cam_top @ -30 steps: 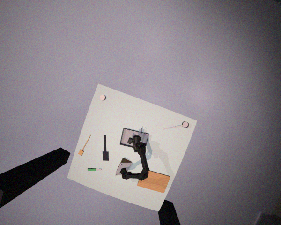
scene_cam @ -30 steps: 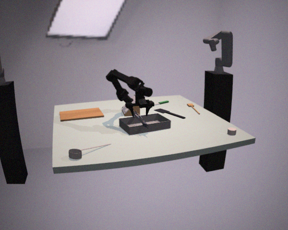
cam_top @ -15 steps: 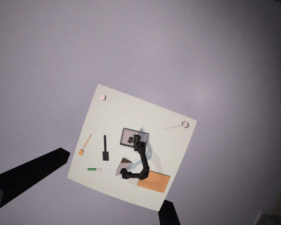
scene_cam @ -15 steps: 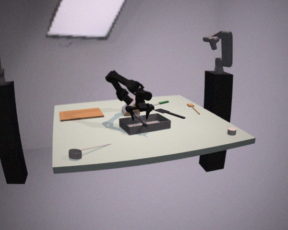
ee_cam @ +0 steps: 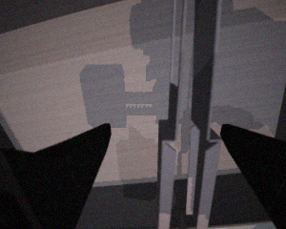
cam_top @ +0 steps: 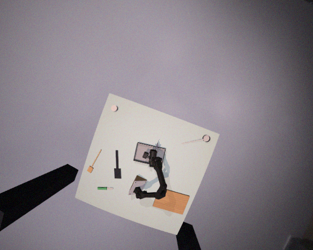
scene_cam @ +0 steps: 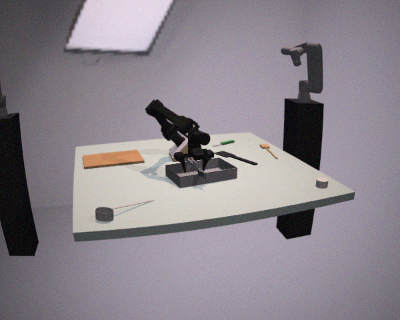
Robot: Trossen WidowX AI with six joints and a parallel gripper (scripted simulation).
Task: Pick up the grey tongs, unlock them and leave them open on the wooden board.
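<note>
Now: gripper tip 30 mm to the right of the roasting tin. From my gripper tip the other things lie so: black spatula 290 mm behind, 290 mm to the left, 30 mm below; then puck 280 mm ahead, 580 mm to the left, 10 mm below; then wooden board 390 mm behind, 420 mm to the right, 20 mm below.
</note>
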